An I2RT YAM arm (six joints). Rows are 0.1 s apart.
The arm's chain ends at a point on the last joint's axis. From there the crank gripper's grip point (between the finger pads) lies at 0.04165 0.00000 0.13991 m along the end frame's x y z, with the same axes.
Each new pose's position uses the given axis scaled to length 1; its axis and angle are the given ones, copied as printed.
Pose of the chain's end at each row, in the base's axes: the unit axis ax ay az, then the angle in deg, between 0 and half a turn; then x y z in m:
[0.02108, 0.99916, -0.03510, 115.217, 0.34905, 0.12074, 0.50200]
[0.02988, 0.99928, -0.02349, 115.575, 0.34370, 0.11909, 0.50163]
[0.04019, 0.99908, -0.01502, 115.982, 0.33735, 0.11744, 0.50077]
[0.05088, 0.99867, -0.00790, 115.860, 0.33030, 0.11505, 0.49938]
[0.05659, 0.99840, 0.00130, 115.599, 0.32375, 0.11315, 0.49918]
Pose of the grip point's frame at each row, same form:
[0.02108, 0.99916, -0.03510, 115.217, 0.45765, 0.11100, 0.40494]
[0.02988, 0.99928, -0.02349, 115.575, 0.45174, 0.11152, 0.40376]
[0.04019, 0.99908, -0.01502, 115.982, 0.44473, 0.11121, 0.40208]
[0.05088, 0.99867, -0.00790, 115.860, 0.43794, 0.10980, 0.40091]
[0.05659, 0.99840, 0.00130, 115.599, 0.43193, 0.10969, 0.40123]

